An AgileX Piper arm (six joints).
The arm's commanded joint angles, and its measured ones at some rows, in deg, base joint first. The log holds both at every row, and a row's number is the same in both.
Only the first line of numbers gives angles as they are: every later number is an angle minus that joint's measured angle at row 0.
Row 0, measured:
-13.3, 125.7, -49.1, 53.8, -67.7, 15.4
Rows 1 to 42, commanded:
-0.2, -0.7, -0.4, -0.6, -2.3, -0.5
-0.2, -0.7, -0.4, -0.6, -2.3, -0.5
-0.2, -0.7, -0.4, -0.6, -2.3, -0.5
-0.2, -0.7, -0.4, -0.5, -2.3, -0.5
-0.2, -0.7, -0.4, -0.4, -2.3, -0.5
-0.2, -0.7, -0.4, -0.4, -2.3, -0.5
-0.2, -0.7, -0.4, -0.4, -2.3, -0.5
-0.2, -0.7, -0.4, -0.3, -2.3, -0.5
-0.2, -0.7, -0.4, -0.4, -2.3, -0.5
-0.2, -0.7, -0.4, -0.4, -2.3, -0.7
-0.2, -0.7, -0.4, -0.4, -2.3, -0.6
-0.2, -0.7, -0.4, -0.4, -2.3, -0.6
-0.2, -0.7, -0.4, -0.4, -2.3, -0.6
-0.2, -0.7, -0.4, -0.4, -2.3, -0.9
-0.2, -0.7, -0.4, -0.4, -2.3, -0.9
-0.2, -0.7, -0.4, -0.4, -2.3, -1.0
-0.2, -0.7, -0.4, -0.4, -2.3, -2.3
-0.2, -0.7, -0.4, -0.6, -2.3, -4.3
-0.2, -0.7, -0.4, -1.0, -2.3, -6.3
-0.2, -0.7, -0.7, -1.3, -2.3, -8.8
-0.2, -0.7, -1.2, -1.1, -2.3, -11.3
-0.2, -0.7, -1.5, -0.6, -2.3, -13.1
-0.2, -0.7, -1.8, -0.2, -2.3, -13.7
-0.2, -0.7, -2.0, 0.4, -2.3, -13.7
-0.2, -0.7, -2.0, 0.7, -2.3, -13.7
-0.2, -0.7, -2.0, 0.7, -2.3, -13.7
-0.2, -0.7, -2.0, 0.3, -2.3, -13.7
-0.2, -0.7, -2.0, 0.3, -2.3, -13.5
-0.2, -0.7, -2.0, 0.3, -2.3, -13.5
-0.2, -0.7, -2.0, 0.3, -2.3, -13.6
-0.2, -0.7, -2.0, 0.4, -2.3, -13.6
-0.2, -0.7, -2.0, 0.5, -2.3, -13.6
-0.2, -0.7, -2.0, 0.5, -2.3, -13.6
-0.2, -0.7, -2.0, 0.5, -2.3, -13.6
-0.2, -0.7, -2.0, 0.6, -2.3, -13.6
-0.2, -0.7, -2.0, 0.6, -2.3, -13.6
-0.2, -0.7, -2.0, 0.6, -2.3, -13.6
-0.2, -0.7, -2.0, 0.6, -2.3, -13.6
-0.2, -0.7, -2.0, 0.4, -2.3, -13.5
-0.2, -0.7, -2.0, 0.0, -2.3, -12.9
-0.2, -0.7, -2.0, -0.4, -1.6, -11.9
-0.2, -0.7, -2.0, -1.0, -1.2, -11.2
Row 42, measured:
0.0, 0.0, -1.5, 0.8, -0.1, -12.9
